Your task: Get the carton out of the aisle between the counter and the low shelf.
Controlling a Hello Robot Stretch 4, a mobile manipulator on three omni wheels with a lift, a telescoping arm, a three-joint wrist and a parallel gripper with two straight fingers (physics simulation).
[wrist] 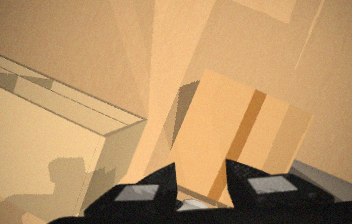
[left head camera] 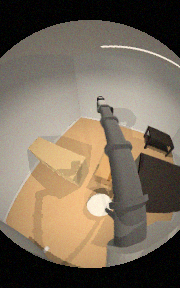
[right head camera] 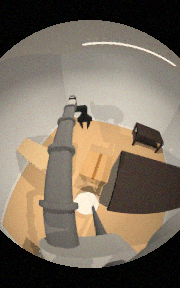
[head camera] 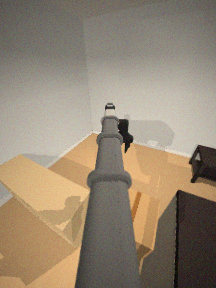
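Where they show: gripper, fingertip midpoint: (wrist: 201,175) (right head camera: 84,128); robot's base, origin of the base link: (left head camera: 98,204) (right head camera: 86,202).
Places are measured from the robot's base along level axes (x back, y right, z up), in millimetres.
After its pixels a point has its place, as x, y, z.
The carton (head camera: 145,220) @(-502, 335, 379) (left head camera: 103,169) @(-551, 80, 379) (right head camera: 92,162) @(-637, 176, 379) (wrist: 220,115) @(-714, 184, 379), tan with a brown tape stripe, stands on the floor between the dark counter (head camera: 197,240) @(-230, 415, 883) (left head camera: 159,185) @(-84, 561, 883) (right head camera: 145,182) @(-98, 601, 884) and the pale low shelf (head camera: 45,187) @(-700, -639, 584) (left head camera: 57,156) @(-685, -620, 584) (right head camera: 32,154) @(-730, -844, 583) (wrist: 30,145) @(-661, -454, 583). It is close to the counter, and the arm partly hides it in the head and left head views. My gripper (head camera: 126,149) (right head camera: 85,126) @(-718, 87, 1021) (wrist: 201,175) @(-718, 87, 1021) is open, with nothing held. It hangs high, pointing down, beyond the carton in the head views. In the wrist view the carton's near part shows below and between the fingertips. The arm mostly hides the gripper in the left head view.
A small dark table (head camera: 206,162) @(-1227, 1439, 423) (left head camera: 159,136) @(-1214, 1776, 424) (right head camera: 148,133) @(-1188, 1777, 423) stands at the right, beyond the counter. Grey walls meet in a corner behind the gripper. A white round shape (left head camera: 99,205) @(14, 2, 187) (right head camera: 86,203) @(10, 13, 187) (wrist: 192,204) @(-184, 52, 40) shows low, on the near side of the carton.
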